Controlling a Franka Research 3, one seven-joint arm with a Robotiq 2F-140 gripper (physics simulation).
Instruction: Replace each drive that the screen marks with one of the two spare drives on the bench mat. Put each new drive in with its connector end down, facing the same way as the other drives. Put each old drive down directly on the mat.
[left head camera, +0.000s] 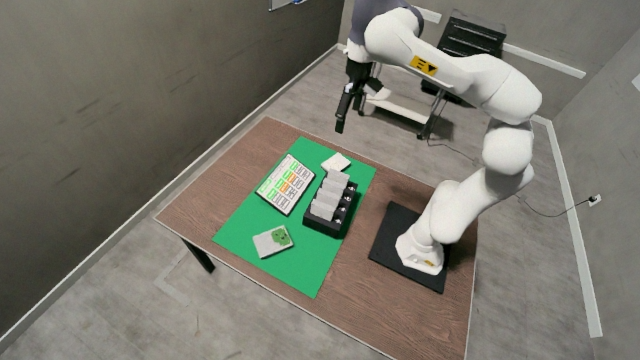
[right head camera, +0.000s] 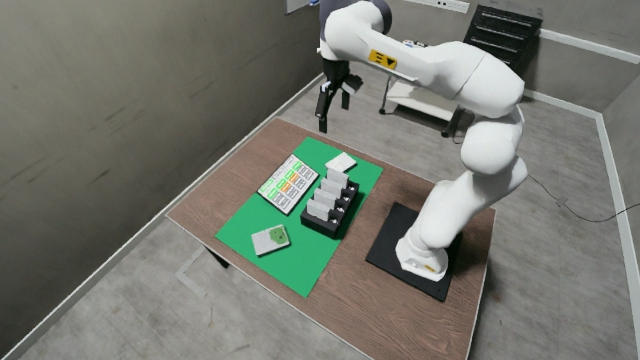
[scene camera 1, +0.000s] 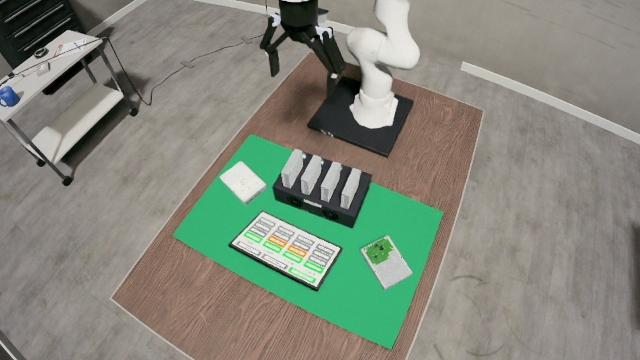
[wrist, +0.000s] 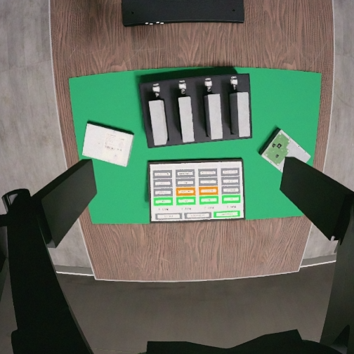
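My gripper (left head camera: 348, 118) (right head camera: 334, 117) (scene camera 1: 303, 81) (wrist: 189, 174) is open and empty, high above the table. A black rack (left head camera: 320, 225) (right head camera: 317, 225) (scene camera 1: 345, 217) (wrist: 173, 115) holds several upright grey drives, one in each bay. The flat screen (scene camera 1: 286, 250) (wrist: 196, 190) shows orange marks in its two middle columns. A white spare drive (left head camera: 335, 162) (right head camera: 341, 162) (scene camera 1: 243, 182) (wrist: 108, 144) lies flat left of the rack in the wrist view. A spare drive with a green board (left head camera: 265, 243) (right head camera: 264, 241) (scene camera 1: 395, 270) (wrist: 297, 149) lies flat on the right there. Small text is unreadable.
The green mat (scene camera 1: 350, 310) (wrist: 115, 200) lies on the wooden table (scene camera 1: 165, 305) (wrist: 195, 250) under the rack, screen and spare drives. The black base plate (left head camera: 387, 245) (scene camera 1: 330, 127) of the arm is behind the rack. A white cart (scene camera 1: 75, 120) stands on the floor beyond the table.
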